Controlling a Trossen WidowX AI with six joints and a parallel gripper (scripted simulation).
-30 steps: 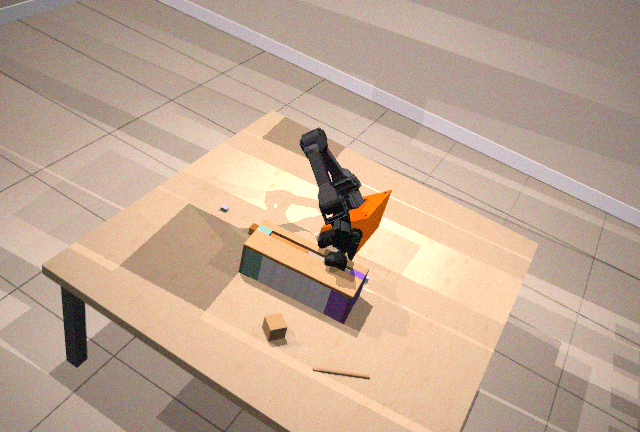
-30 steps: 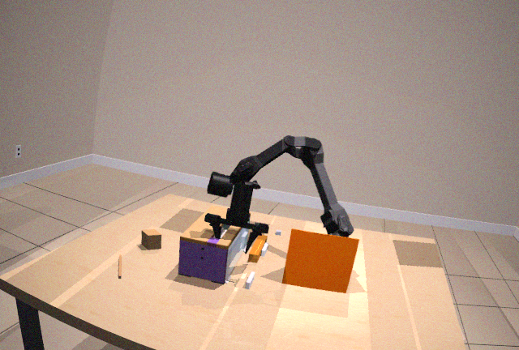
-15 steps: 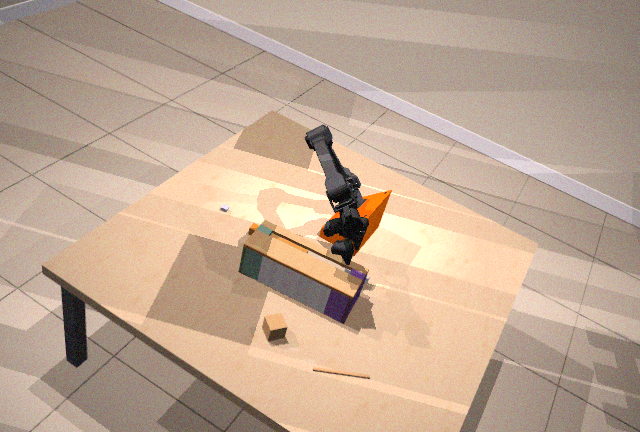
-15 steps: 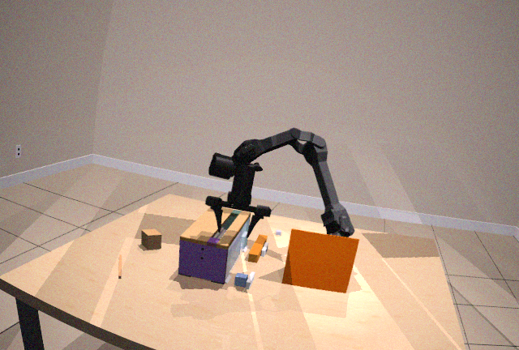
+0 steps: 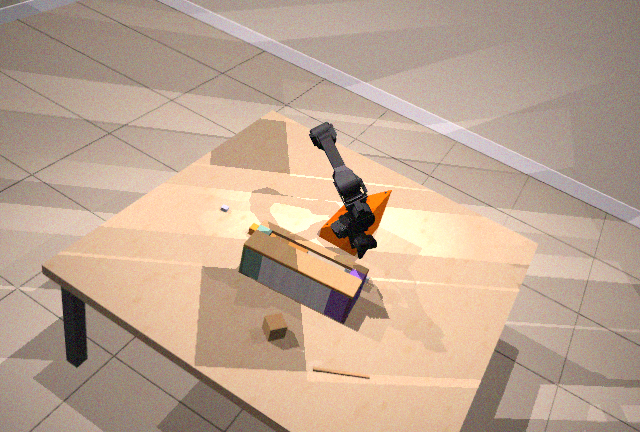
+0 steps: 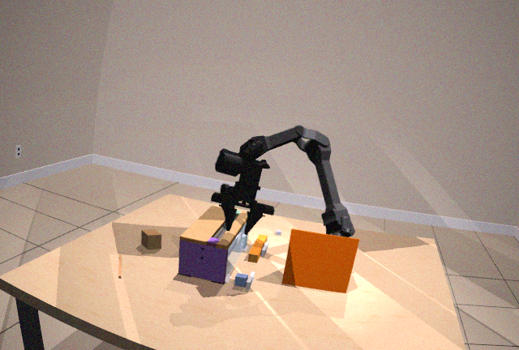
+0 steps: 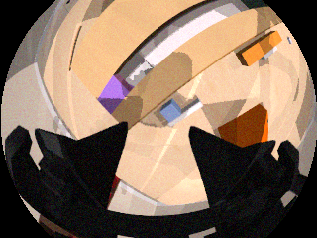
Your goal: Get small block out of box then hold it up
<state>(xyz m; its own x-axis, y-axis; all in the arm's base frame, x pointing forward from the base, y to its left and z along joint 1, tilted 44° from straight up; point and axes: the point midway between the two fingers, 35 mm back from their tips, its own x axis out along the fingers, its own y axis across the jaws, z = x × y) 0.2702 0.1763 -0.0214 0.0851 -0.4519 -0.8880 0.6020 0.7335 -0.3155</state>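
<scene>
The small blue block is 4 cm behind my gripper tip, 3 cm to the left of it and 14 cm below it. From my gripper tip the other things lie so: brown cube (33 cm ahead, 6 cm to the right, 13 cm below); then thin stick (30 cm ahead, 18 cm to the left, 15 cm below); then box (7 cm ahead, 12 cm to the right, 9 cm below).
</scene>
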